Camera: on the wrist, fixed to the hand. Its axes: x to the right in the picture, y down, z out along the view.
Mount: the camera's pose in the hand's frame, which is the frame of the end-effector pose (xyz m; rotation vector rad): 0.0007 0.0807 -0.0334 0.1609 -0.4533 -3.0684
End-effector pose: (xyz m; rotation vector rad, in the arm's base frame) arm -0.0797 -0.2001 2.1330 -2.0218 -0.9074 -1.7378
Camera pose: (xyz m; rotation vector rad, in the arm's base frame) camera -0.0528 -0.2807 2.1533 -0.5105 1.7574 0.1179
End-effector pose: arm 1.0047 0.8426 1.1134 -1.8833 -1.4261 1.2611
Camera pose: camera 1.0739 0.8198 1.0652 1.4523 -1.7451 -0.2311
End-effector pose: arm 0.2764 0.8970 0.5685 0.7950 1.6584 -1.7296
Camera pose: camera 0.3386 0.9278 0.5155 1.6296 -0.5400 0.9126
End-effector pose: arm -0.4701 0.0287 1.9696 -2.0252 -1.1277 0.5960
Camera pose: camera -0.4048 -0.0112 1.9276 1.3105 -2.2971 -0.6087
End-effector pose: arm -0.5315 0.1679 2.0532 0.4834 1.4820 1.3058
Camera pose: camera -0.5871 0.1789 2.1197 -1.1494 0.3718 -1.3096
